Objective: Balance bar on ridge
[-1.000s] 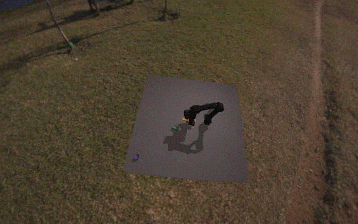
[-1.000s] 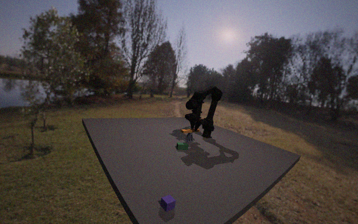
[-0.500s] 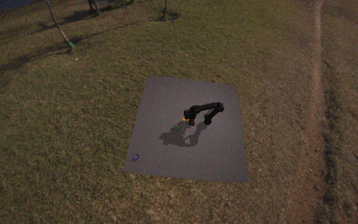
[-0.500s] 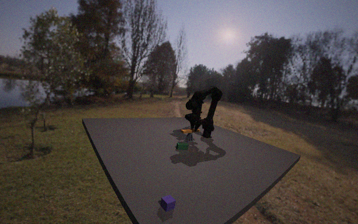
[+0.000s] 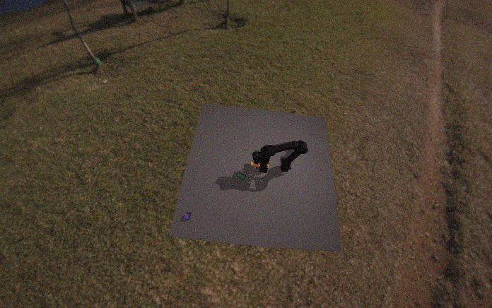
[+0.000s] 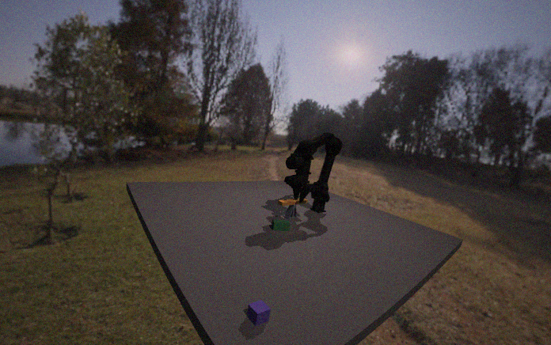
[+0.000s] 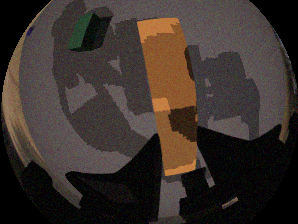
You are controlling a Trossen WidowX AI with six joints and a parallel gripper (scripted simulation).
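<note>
Right now the orange bar is 30 mm ahead of my gripper tip. The rest, counted from my gripper tip: green block 170 mm ahead, 90 mm to the left, 60 mm below; purple cube 540 mm ahead, 470 mm to the left, 60 mm below.
</note>
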